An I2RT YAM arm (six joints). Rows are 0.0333 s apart.
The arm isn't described. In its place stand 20 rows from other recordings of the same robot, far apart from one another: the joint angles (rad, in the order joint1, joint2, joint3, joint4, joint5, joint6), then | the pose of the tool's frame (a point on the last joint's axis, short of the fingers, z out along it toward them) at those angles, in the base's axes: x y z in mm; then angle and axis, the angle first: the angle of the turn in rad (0 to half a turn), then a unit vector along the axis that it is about.
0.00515 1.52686 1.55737 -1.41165 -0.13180 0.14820 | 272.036 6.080 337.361 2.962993 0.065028 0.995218 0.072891
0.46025 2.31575 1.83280 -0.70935 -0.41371 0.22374 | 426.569 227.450 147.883 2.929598 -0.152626 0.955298 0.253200
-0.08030 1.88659 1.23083 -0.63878 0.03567 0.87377 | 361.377 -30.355 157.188 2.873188 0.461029 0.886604 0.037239
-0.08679 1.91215 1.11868 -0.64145 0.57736 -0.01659 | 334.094 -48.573 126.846 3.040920 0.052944 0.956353 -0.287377
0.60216 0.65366 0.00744 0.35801 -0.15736 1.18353 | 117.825 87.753 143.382 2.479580 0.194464 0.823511 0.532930
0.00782 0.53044 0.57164 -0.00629 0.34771 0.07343 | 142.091 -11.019 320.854 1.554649 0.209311 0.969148 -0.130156
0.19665 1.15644 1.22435 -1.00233 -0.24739 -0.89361 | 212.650 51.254 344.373 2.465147 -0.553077 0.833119 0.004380
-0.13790 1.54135 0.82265 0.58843 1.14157 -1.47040 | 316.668 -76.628 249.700 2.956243 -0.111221 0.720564 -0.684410
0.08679 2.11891 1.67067 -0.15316 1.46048 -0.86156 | 469.914 5.370 242.636 2.944382 -0.024599 0.731941 -0.680924
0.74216 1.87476 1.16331 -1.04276 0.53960 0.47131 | 236.924 192.456 148.088 2.983774 -0.154246 0.950649 -0.269211
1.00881 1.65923 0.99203 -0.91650 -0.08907 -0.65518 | 141.990 231.425 162.551 3.113240 0.738409 -0.673001 -0.042696
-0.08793 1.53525 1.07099 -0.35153 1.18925 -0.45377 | 312.222 -60.692 257.737 2.830592 0.063743 0.804453 -0.590587
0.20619 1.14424 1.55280 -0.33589 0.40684 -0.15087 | 216.444 30.880 513.989 1.531803 0.039183 0.984706 -0.169763
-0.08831 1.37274 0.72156 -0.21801 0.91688 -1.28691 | 257.518 -51.167 198.501 3.090318 0.349551 -0.781414 0.516921
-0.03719 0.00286 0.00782 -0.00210 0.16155 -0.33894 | 109.545 -9.806 175.783 1.638657 -0.067464 0.964003 -0.257189
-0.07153 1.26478 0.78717 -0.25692 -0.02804 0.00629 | 266.346 -18.083 232.458 2.304972 0.032674 0.999466 -0.000478
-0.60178 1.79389 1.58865 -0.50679 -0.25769 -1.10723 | 345.234 -226.085 308.927 2.406783 -0.297079 0.921143 -0.251474
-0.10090 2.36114 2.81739 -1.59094 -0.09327 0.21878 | 445.390 -41.760 361.856 2.712226 0.148679 0.987092 0.059531
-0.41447 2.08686 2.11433 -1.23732 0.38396 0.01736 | 389.433 -185.902 309.714 2.869332 0.242587 0.944665 -0.220814
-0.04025 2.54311 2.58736 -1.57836 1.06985 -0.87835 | 481.913 -50.658 241.979 2.714735 0.349380 -0.807872 0.474633
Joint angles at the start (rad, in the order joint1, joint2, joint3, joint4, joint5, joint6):
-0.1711 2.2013 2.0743 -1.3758 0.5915 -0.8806
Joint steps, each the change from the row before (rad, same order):
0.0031 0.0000 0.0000 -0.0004 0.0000 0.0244
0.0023 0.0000 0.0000 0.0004 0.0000 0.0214
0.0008 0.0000 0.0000 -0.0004 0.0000 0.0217
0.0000 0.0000 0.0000 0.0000 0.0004 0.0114
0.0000 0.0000 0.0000 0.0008 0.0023 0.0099
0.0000 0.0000 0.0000 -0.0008 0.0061 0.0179
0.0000 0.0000 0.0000 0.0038 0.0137 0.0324
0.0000 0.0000 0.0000 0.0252 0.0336 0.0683
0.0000 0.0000 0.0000 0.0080 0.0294 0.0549
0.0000 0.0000 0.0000 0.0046 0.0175 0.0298
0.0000 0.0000 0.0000 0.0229 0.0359 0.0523
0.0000 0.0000 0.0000 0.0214 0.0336 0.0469
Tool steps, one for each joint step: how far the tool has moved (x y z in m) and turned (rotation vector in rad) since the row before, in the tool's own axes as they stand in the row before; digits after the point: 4 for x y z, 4 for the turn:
-0.0009 0.0007 -0.0007 0.0009 -0.0011 0.0216
-0.0007 0.0005 -0.0006 0.0011 -0.0012 0.0197
-0.0002 0.0002 -0.0002 0.0000 -0.0001 0.0208
0.0000 0.0000 0.0000 0.0003 0.0003 0.0114
0.0000 -0.0001 0.0000 0.0021 0.0012 0.0103
0.0002 -0.0001 0.0000 0.0039 0.0048 0.0175
0.0001 -0.0006 0.0000 0.0121 0.0071 0.0346
-0.0011 -0.0026 0.0000 0.0388 0.0064 0.0832
0.0000 -0.0013 0.0000 0.0273 0.0127 0.0598
0.0000 -0.0008 0.0000 0.0164 0.0070 0.0327
-0.0012 -0.0024 0.0000 0.0396 0.0045 0.0673
-0.0012 -0.0021 0.0000 0.0370 0.0028 0.0614

